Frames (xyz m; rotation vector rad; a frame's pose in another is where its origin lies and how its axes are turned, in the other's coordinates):
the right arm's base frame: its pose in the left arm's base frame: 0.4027 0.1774 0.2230 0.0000 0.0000 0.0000
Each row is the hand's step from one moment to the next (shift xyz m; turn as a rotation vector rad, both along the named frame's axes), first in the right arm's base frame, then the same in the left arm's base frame.
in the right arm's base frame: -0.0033 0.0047 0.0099 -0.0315 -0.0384 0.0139
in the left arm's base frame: -0.0033 0.0047 0.0099 -0.0315 -0.0384 0.0139
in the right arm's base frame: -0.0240 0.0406 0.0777 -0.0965 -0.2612 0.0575
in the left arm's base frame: -0.0240 0.0406 0.0777 -0.0965 -0.2612 0.0575
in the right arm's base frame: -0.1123 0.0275 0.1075 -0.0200 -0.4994 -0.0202
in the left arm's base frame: -0.1123 0.0275 0.1075 -0.0200 -0.4994 -0.0202
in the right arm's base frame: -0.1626 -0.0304 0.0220 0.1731 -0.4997 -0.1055
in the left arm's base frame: -0.1626 -0.0304 0.0220 0.1731 -0.4997 -0.1055
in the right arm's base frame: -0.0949 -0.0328 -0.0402 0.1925 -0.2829 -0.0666
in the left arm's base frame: -0.0949 -0.0328 -0.0402 0.1925 -0.2829 -0.0666
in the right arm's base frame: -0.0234 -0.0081 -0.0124 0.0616 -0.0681 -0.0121
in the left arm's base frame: -0.0234 -0.0081 -0.0124 0.0616 -0.0681 -0.0121
